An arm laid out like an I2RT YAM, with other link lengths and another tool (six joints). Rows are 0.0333 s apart.
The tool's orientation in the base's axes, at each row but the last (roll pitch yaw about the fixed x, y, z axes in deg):
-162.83 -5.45 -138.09
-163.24 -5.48 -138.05
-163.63 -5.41 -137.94
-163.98 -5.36 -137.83
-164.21 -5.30 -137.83
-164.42 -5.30 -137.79
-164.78 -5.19 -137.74
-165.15 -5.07 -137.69
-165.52 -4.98 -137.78
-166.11 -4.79 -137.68
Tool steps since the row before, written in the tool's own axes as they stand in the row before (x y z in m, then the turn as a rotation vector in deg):
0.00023 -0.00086 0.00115 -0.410 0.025 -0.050
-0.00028 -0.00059 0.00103 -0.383 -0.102 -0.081
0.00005 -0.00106 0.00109 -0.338 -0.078 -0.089
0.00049 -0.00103 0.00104 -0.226 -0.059 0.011
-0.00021 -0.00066 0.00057 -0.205 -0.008 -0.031
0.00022 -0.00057 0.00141 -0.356 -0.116 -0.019
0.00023 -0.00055 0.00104 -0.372 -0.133 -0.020
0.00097 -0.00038 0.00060 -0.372 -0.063 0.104
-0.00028 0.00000 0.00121 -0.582 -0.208 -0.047
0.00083 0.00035 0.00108 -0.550 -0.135 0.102
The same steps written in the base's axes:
0.00055 -0.00107 -0.00082 0.281 0.304 0.001
0.00073 -0.00051 -0.00084 0.341 0.206 0.070
0.00080 -0.00106 -0.00074 0.291 0.195 0.075
0.00045 -0.00132 -0.00067 0.207 0.107 -0.015
0.00066 -0.00047 -0.00039 0.153 0.140 0.013
0.00038 -0.00091 -0.00118 0.338 0.162 0.016
0.00031 -0.00080 -0.00083 0.361 0.161 0.020
-0.00040 -0.00106 -0.00039 0.327 0.180 -0.117
0.00033 -0.00010 -0.00119 0.563 0.255 0.047
-0.00074 -0.00056 -0.00106 0.506 0.250 -0.112

